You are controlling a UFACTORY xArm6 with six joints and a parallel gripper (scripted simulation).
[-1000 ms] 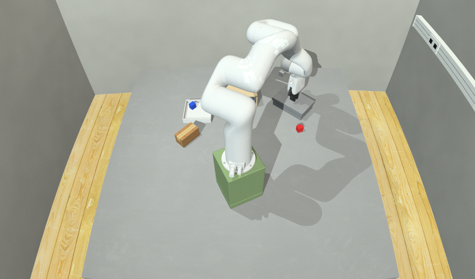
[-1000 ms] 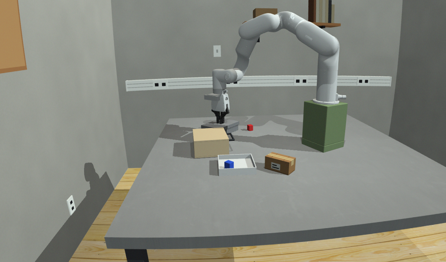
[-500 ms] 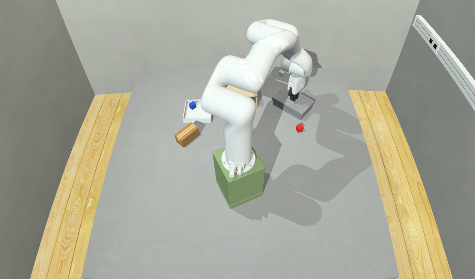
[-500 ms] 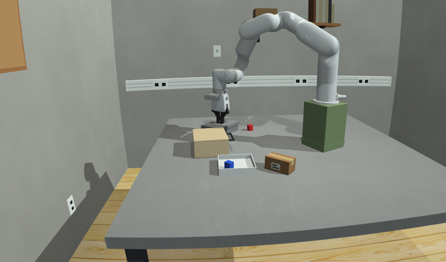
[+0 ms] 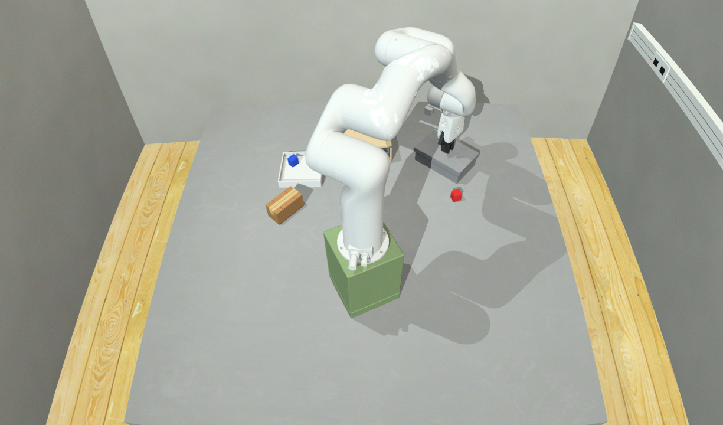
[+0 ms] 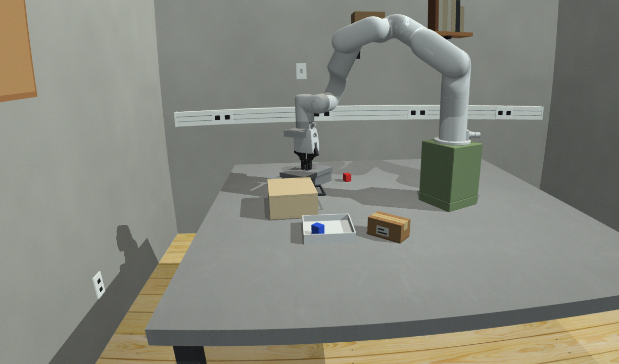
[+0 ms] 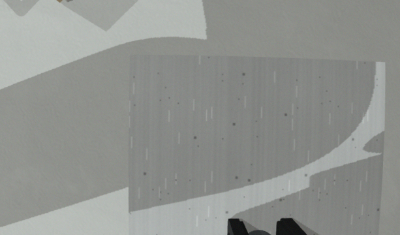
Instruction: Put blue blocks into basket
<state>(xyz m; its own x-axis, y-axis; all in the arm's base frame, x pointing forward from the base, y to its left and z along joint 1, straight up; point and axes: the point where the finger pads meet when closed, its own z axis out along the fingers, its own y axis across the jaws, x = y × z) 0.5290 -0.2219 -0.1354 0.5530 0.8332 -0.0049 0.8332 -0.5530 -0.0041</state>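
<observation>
My gripper is now 60 mm above the dark metal box. The rest, counted from my hand: light wooden cabinet: 20 mm ahead, 300 mm to the left, 40 mm below; then grey metal lid: 30 mm below; then red block: 170 mm behind, 40 mm to the right, 60 mm below.
</observation>
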